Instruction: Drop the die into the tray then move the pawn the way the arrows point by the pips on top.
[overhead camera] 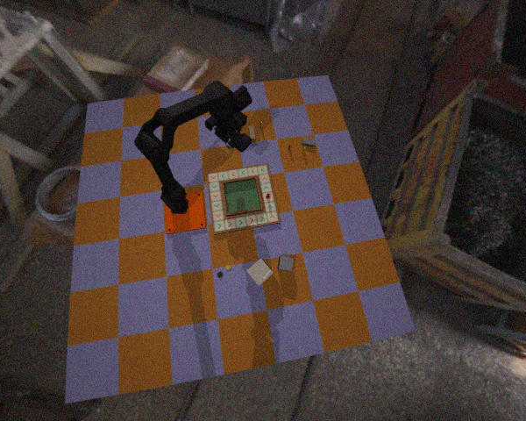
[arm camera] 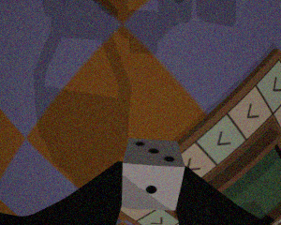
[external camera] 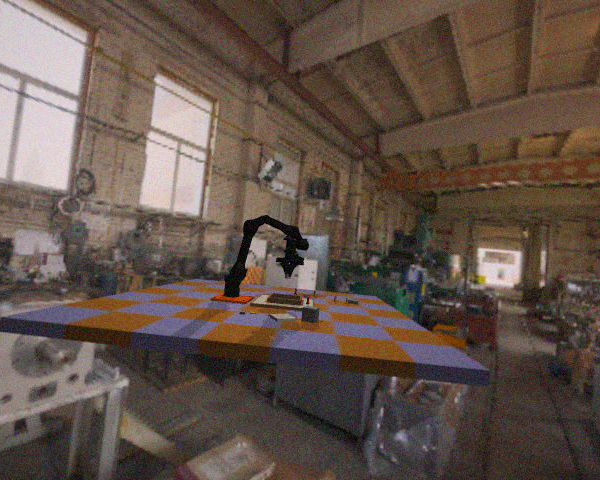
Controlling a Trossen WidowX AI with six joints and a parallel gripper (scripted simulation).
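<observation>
The red pawn lies 180 mm to the right of my gripper tip, 160 mm ahead of it and 90 mm below it. From my gripper tip the other things lie so: green tray (190 mm to the right, 110 mm below, 50 mm ahead); then small dark disc (510 mm to the right, 110 mm below, 20 mm behind); then white die (right at my gripper tip).
</observation>
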